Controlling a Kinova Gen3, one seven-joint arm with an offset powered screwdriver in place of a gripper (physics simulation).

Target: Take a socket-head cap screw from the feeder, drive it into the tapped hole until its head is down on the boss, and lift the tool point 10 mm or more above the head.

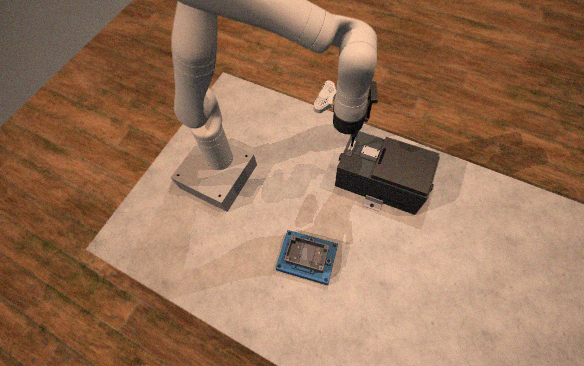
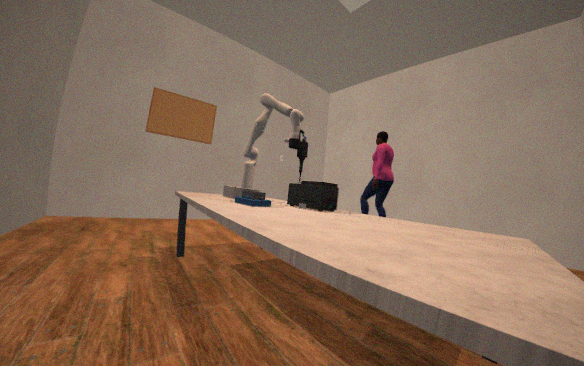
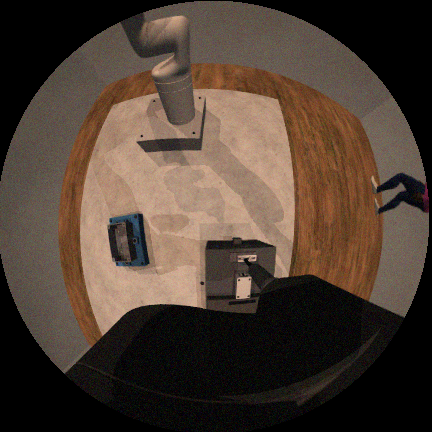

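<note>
The black feeder [image 1: 407, 160] [image 2: 320, 196] [image 3: 220, 262] stands on the table, with a small light pick-up plate [image 3: 251, 258] on its top. My screwdriver's tip [image 1: 353, 143] [image 2: 300, 177] [image 3: 246, 260] points down at this plate, at or just above it; any gap is too small to tell. Whether a screw is on the tip cannot be made out. The grey open housing [image 1: 307, 254] [image 3: 120, 243] sits on the blue fixture plate [image 1: 300, 274] [image 2: 252, 202] [image 3: 138, 223], apart from the tool. Its tapped hole and boss are too small to identify.
The arm's grey base block [image 1: 215, 187] [image 2: 230, 191] [image 3: 172, 144] stands on the table [image 1: 450, 280] [image 2: 400, 250] [image 3: 250, 115]. A white block [image 1: 370, 151] [image 3: 243, 286] sits on the feeder beside the tip. A person in pink [image 2: 383, 162] stands beyond the table.
</note>
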